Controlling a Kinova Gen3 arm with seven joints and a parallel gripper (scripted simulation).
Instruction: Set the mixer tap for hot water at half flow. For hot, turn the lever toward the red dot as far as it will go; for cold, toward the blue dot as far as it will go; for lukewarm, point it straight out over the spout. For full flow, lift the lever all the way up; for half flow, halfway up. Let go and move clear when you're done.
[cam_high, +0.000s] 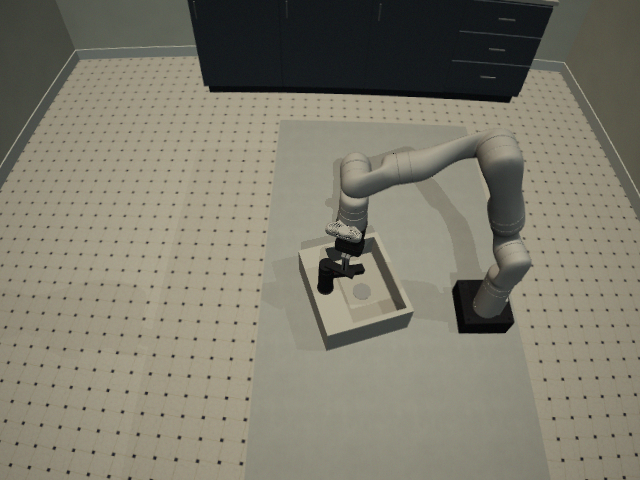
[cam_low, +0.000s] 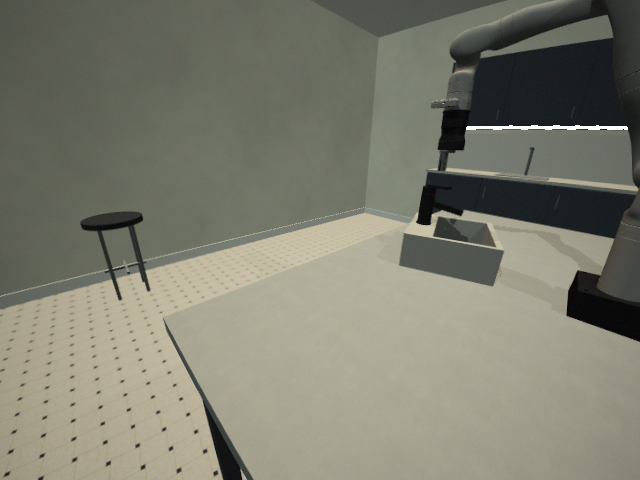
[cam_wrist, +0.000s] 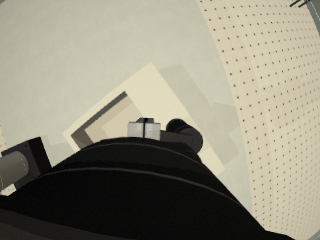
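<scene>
The lever lies 10 mm ahead of my hand, 30 mm to the right of it and 70 mm below it. Also, from my hand: sink basin (50 mm behind, 90 mm to the right, 310 mm below).
</scene>
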